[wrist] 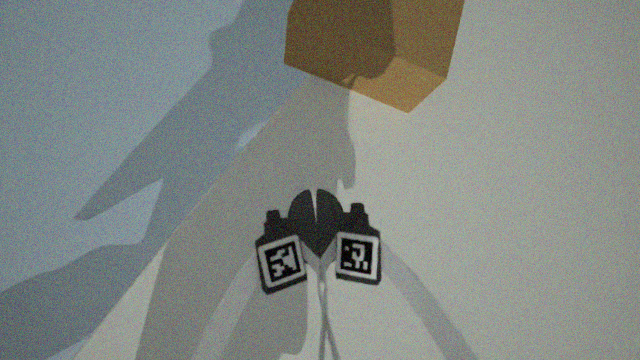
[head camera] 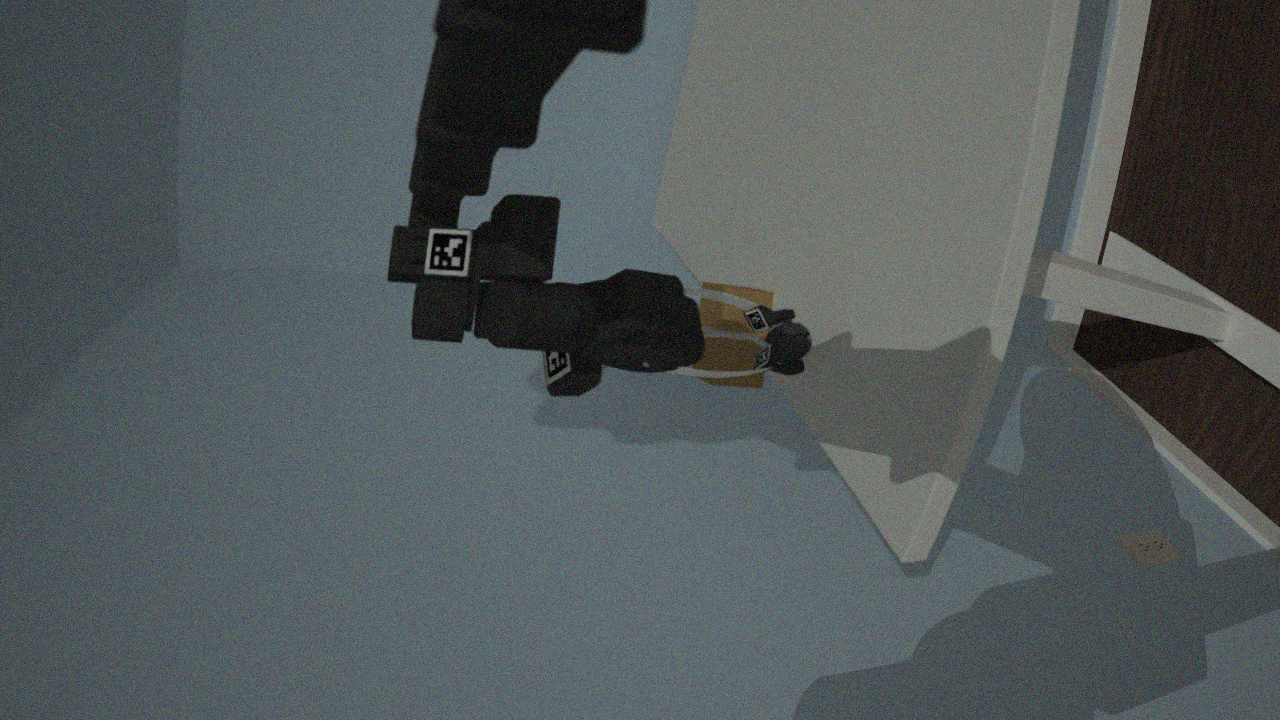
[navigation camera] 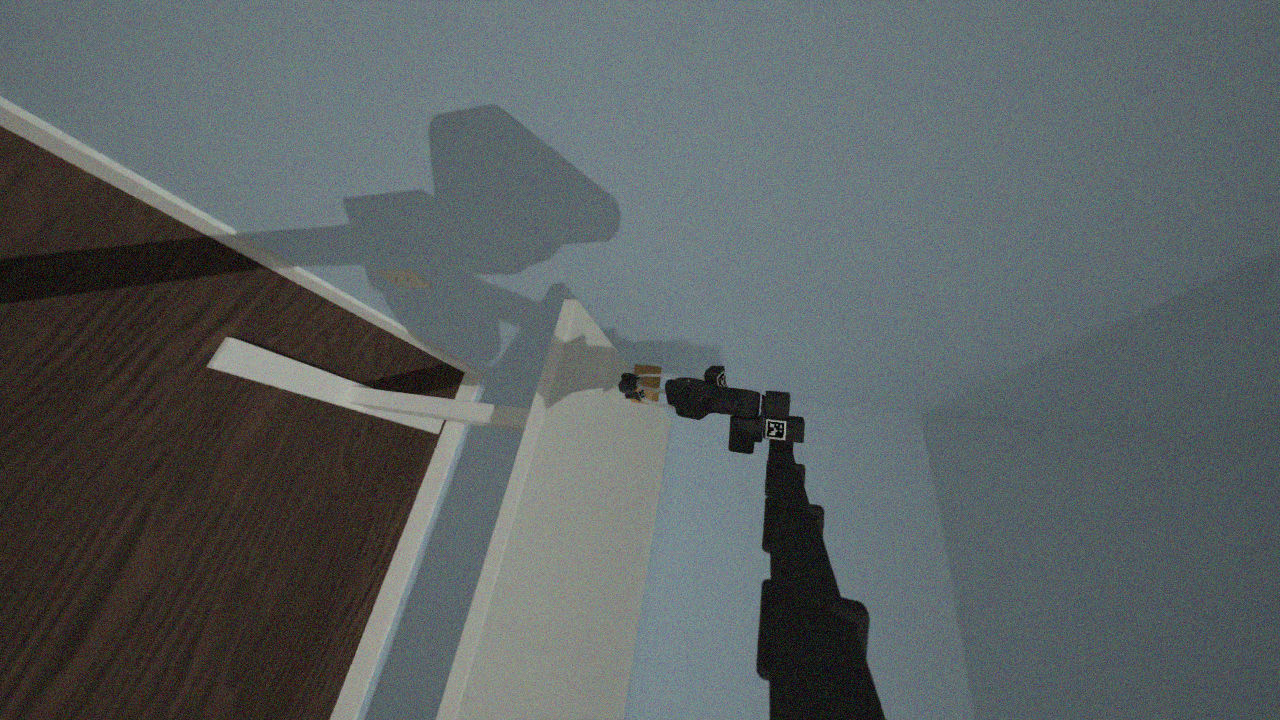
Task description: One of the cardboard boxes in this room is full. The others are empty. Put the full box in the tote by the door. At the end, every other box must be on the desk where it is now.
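Places are measured from the robot's base along level axes (x back, y up, z left), in centimetres.
Pixels of known places: gripper, fingertip midpoint: (wrist: 316, 214) (head camera: 802, 343) (navigation camera: 621, 384).
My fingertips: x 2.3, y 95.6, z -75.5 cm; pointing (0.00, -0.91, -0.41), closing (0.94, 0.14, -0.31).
Observation:
Ahead of a thing's pixels: the offset from my fingertips to its top centre. Level surfaces: height alone.
An orange-brown cardboard box {dx +0.6, dy +4.4, dz -11.6 cm} (head camera: 720, 315) (navigation camera: 648, 369) (wrist: 425, 35) shows at the slanting edge of the white desk {dy -0.6 cm} (head camera: 850, 179) (navigation camera: 572, 537) (wrist: 500, 225). In the wrist view it is beyond the fingertips and cut off by the top of the picture, with shadow over part of it. Whether it rests flat or is tilted I cannot tell. My gripper (head camera: 787, 335) (navigation camera: 631, 386) (wrist: 316, 214) is shut, its fingertips together with no box between them. In the head view the fingers hide part of the box. The tote, the door and other boxes do not show.
A white desk leg (head camera: 1136, 291) (navigation camera: 358, 394) stands over the dark wood floor {dy -95.6 cm} (head camera: 1208, 179) (navigation camera: 134, 501). A small socket plate {dx -21.6, dy -49.9, dz +6.8 cm} (head camera: 1150, 547) (navigation camera: 407, 278) is on the blue wall (head camera: 402, 582) (navigation camera: 805, 134). Shadows of the robot fall across the wall and desk.

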